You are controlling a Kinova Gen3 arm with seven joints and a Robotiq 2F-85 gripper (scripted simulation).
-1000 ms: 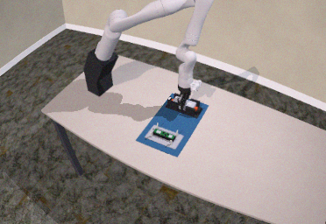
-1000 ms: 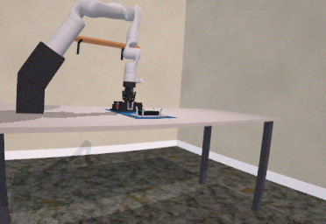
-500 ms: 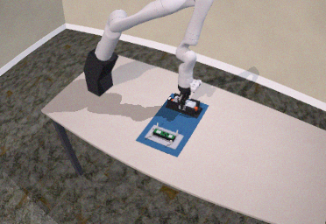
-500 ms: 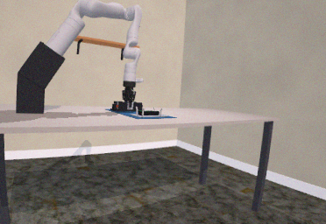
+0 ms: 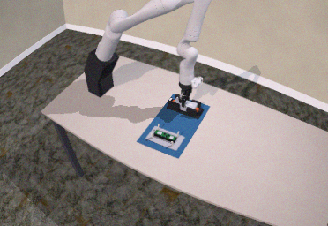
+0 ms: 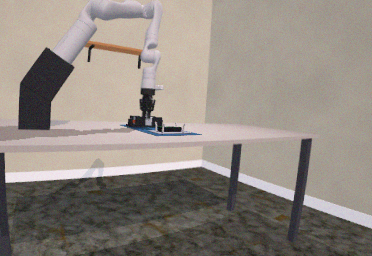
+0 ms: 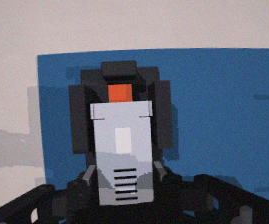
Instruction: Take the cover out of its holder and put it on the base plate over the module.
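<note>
My hand is 30 mm above the light grey cover.
</note>
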